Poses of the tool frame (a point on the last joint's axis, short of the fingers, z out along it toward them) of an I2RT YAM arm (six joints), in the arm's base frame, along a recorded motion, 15 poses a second.
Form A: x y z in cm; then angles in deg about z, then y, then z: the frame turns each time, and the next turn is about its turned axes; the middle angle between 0 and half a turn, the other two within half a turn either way.
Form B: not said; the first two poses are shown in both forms.
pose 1, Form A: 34.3, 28.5, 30.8, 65.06, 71.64, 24.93
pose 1, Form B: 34.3, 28.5, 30.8, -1.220, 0.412, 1.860
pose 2, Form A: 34.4, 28.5, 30.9, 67.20, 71.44, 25.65
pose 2, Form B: 34.4, 28.5, 30.9, -1.222, 0.376, 1.885
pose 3, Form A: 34.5, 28.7, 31.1, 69.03, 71.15, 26.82
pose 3, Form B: 34.5, 28.7, 31.1, -1.220, 0.346, 1.916
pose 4, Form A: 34.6, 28.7, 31.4, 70.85, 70.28, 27.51
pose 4, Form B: 34.6, 28.7, 31.4, -1.208, 0.314, 1.934
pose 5, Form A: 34.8, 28.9, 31.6, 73.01, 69.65, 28.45
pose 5, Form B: 34.8, 28.9, 31.6, -1.201, 0.278, 1.961
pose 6, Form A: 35.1, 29.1, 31.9, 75.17, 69.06, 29.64
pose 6, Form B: 35.1, 29.1, 31.9, -1.194, 0.241, 1.994
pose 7, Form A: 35.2, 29.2, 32.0, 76.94, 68.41, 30.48
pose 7, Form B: 35.2, 29.2, 32.0, -1.185, 0.212, 2.018
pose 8, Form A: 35.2, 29.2, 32.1, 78.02, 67.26, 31.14
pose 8, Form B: 35.2, 29.2, 32.1, -1.166, 0.193, 2.032
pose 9, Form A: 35.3, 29.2, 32.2, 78.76, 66.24, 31.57
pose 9, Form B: 35.3, 29.2, 32.2, -1.149, 0.179, 2.042
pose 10, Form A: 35.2, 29.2, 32.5, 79.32, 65.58, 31.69
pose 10, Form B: 35.2, 29.2, 32.5, -1.138, 0.170, 2.046
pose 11, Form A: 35.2, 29.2, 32.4, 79.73, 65.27, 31.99
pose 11, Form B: 35.2, 29.2, 32.4, -1.133, 0.163, 2.053
